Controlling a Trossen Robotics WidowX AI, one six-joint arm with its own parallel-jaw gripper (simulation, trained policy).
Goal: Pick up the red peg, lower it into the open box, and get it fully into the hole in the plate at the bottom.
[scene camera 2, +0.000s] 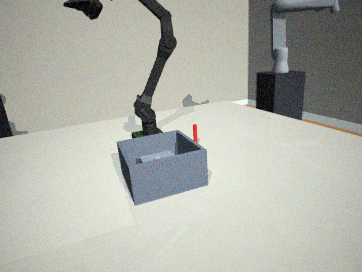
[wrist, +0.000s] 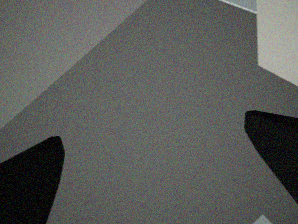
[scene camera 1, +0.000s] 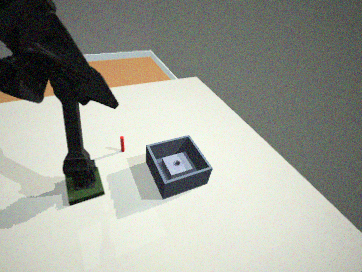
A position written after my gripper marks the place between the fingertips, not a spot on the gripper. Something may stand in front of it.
I see my gripper (scene camera 1: 106, 93) and a blue-grey box (scene camera 2: 187, 170).
The blue-grey box shows as well in scene camera 1 (scene camera 1: 201, 172). My gripper is seen too in the wrist view (wrist: 155, 132). The wrist view does not show the blue-grey box: it is out of frame.
